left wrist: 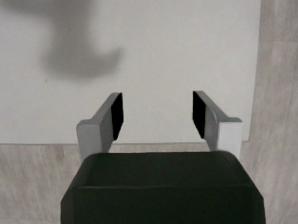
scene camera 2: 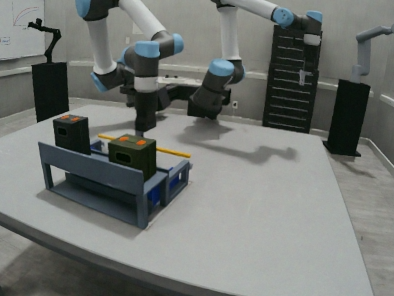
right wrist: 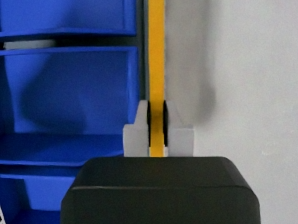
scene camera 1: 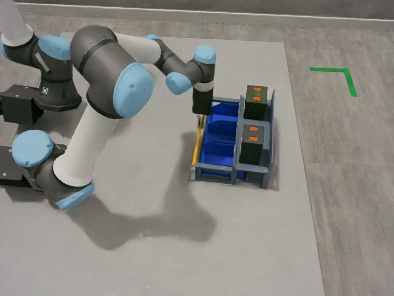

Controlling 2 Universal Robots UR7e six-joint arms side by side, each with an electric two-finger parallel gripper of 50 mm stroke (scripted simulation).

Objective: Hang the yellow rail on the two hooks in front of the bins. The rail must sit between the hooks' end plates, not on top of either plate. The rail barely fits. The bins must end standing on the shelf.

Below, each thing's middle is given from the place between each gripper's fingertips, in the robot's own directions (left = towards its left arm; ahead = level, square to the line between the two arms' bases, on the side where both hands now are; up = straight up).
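Blue-grey shelf (scene camera 2: 135,210): my right gripper now 40 mm above it, 130 mm short of it, 40 mm to the left of it. Counted from my left hand: blue-grey shelf 250 mm below, 570 mm ahead, 670 mm to the right.
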